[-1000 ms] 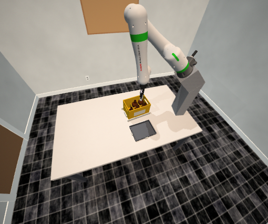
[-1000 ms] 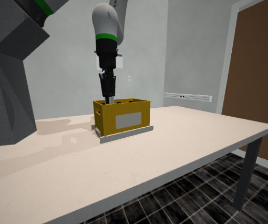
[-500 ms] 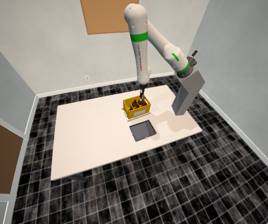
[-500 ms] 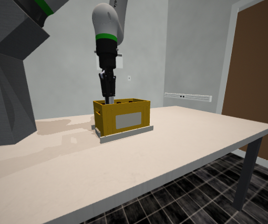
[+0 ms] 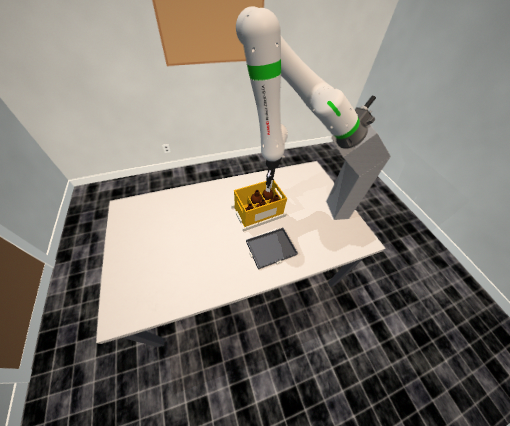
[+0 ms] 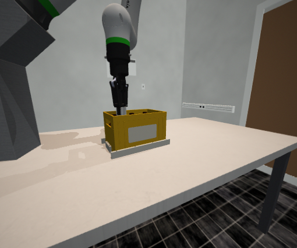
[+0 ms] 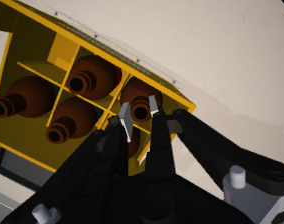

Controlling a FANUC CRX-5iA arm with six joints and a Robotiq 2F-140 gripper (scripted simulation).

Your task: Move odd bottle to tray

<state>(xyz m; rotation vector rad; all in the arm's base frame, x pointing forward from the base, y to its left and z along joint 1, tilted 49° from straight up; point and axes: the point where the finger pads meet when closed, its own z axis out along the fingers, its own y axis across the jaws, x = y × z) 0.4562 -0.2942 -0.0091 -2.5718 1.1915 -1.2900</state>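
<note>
Now: hand 9 cm short of the crate, 9 cm above it and 2 cm to the right of it. Round my hand: brown bottle: 11 cm ahead, 9 cm below, 7 cm to the left; dark grey tray: 28 cm to the left, 21 cm ahead, 16 cm below.
</note>
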